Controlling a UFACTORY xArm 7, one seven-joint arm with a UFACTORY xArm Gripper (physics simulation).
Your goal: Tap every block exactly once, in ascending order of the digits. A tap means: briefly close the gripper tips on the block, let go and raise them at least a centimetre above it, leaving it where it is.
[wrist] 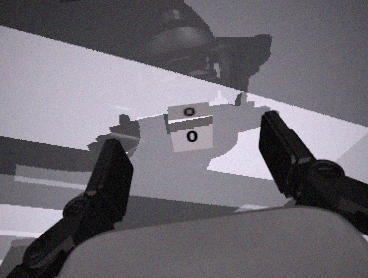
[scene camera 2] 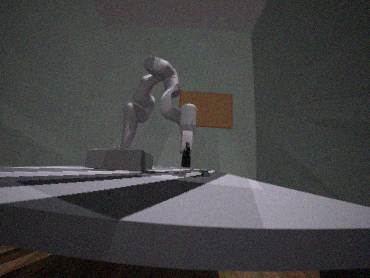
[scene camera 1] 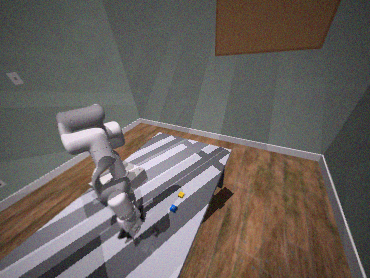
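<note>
A pale grey block [wrist: 193, 142] with the digit 0 on two visible faces lies on the table below my gripper in the wrist view. My gripper [scene camera 1: 131, 238] [scene camera 2: 186, 164] [wrist: 191, 142] is open and empty, above the table, with its fingers apart on the left and right of the block in the wrist view. A blue block [scene camera 1: 173, 208] and a yellow block [scene camera 1: 181, 194] lie close together farther along the table. They are tiny and partly overlap in scene camera 2. Their digits are too small to read. The pale block is hard to make out in scene camera 1.
The striped-looking table [scene camera 1: 192, 240] [scene camera 2: 300, 215] carries bands of light and shadow. The arm's base box [scene camera 2: 118, 159] stands on the table behind the gripper. The table's long edge is to the right of the blocks in scene camera 1. An orange-brown board [scene camera 1: 275, 25] [scene camera 2: 215, 110] hangs on the wall.
</note>
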